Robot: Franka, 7 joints.
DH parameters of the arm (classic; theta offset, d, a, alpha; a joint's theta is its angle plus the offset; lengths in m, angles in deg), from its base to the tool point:
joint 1: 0 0.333 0 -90
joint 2: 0 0 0 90
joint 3: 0 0.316 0.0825 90
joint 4: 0 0 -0.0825 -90
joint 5: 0 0.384 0 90
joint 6: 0 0 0.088 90
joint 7: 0 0.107 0 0
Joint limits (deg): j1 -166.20..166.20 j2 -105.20..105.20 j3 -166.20..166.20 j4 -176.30..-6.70 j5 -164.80..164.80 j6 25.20..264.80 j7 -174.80..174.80
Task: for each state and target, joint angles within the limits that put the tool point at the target. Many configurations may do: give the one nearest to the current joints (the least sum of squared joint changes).
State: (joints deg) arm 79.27 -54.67 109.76 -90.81 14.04 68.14 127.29
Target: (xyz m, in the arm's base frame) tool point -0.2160 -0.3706 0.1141
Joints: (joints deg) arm 101.12 -57.29 136.00 -107.06 19.15 58.70 127.29
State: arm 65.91 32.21 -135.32 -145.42 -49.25 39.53 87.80
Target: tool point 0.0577 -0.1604 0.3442
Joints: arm 78.10 21.84 -121.27 -164.24 -31.76 42.26 87.80
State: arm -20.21 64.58 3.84 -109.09 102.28 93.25 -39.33
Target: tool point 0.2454 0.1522 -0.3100
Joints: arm -5.67 105.01 9.53 -94.08 107.17 103.23 -39.33
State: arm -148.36 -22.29 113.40 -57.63 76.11 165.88 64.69
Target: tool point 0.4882 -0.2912 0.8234
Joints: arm -142.73 -12.95 110.77 -75.68 83.83 185.00 64.69
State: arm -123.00 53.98 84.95 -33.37 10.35 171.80 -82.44
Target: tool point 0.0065 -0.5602 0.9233
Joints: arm -114.05 38.92 89.75 -43.20 11.04 206.06 -82.44
